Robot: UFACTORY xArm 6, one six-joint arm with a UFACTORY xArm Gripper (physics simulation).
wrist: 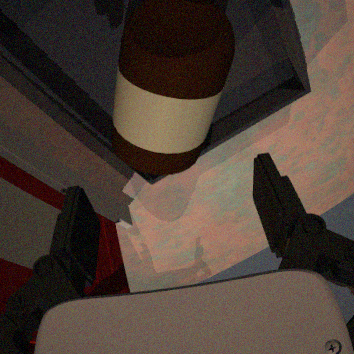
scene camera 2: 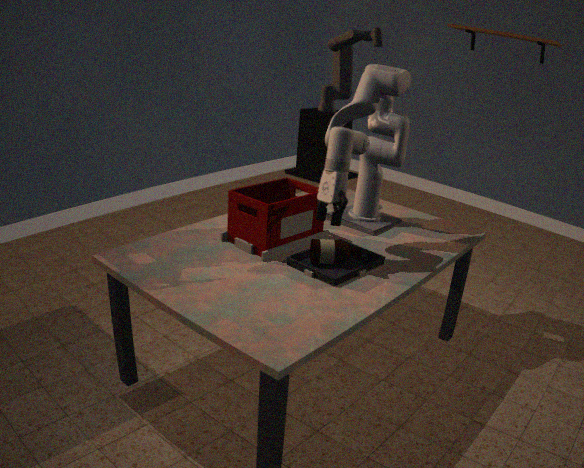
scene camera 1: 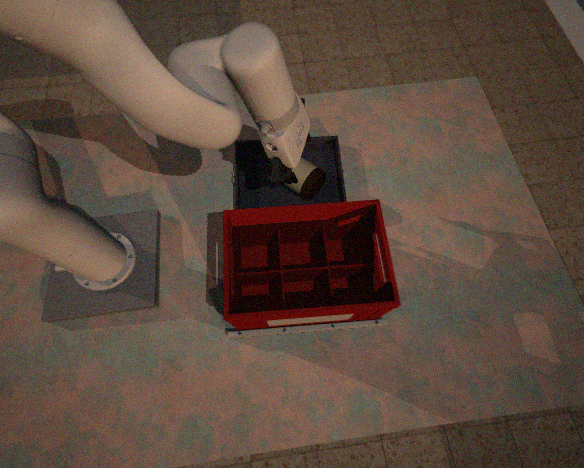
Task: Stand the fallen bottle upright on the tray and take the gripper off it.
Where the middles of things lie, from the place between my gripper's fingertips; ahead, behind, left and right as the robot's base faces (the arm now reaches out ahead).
Scene:
I see the brown bottle (scene camera 1: 311,178) 3 cm to the left of my hand and 9 cm below it.

